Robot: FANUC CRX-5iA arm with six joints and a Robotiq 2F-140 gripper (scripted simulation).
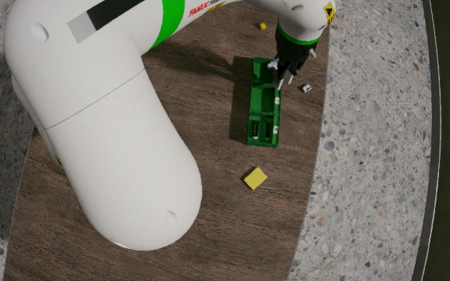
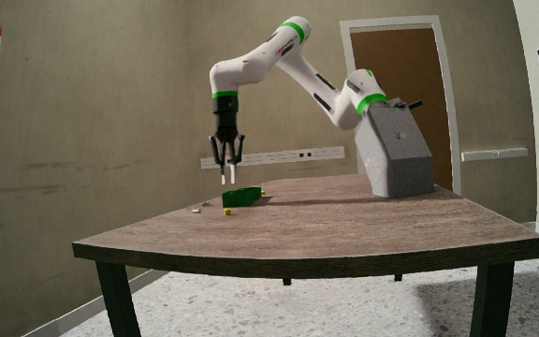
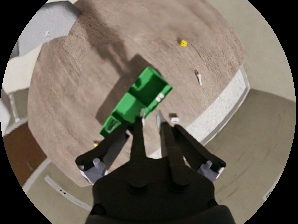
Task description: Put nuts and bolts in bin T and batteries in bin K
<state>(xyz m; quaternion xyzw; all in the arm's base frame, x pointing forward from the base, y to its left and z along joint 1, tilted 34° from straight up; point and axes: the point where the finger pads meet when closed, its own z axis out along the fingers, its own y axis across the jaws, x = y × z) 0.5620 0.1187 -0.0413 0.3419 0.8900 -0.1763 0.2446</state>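
Now: the pale bolt 190 mm to the left of my hand, 100 mm below it and 40 mm ahead of it. Round my hand: yellow cube: 220 mm to the left, 100 mm below, 80 mm behind; then green bins: 80 mm below, 40 mm to the right, 30 mm behind; then white nut: 100 mm below, 90 mm ahead, 40 mm to the left.
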